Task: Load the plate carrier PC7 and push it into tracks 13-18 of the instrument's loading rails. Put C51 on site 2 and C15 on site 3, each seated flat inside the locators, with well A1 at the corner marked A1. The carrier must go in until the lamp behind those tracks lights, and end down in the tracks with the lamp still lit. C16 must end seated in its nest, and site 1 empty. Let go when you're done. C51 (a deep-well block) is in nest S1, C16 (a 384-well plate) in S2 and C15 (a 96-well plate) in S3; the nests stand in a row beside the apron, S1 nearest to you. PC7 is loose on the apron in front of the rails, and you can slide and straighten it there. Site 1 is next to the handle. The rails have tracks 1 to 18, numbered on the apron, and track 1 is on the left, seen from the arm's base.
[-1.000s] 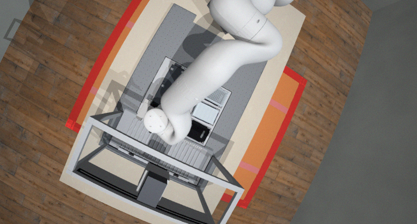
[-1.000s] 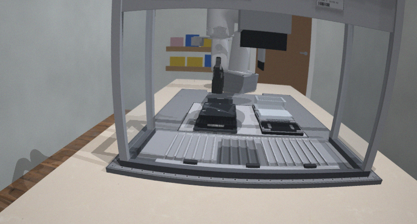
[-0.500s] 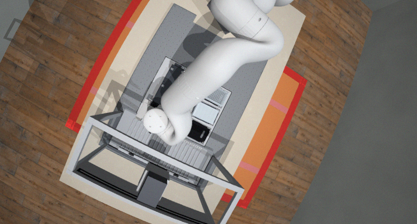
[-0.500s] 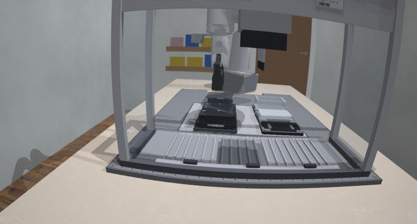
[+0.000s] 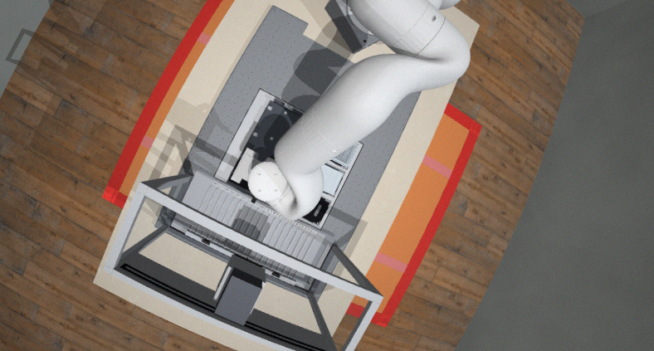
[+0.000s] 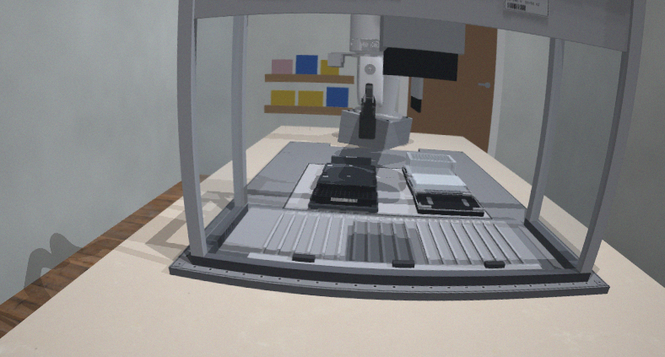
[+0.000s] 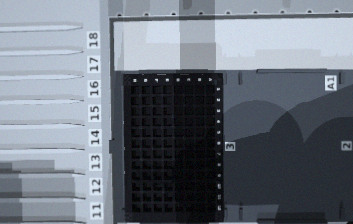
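My gripper is now 210 mm past the deep-well block C51, 150 mm to the right of it and 110 mm above it. Also, from my hand: plate carrier PC7: 130 mm below, 60 mm behind, 50 mm to the right; nest S3: 180 mm to the left, 140 mm below, 10 mm ahead; black plate C15: 130 mm below, 40 mm ahead, 30 mm to the right.
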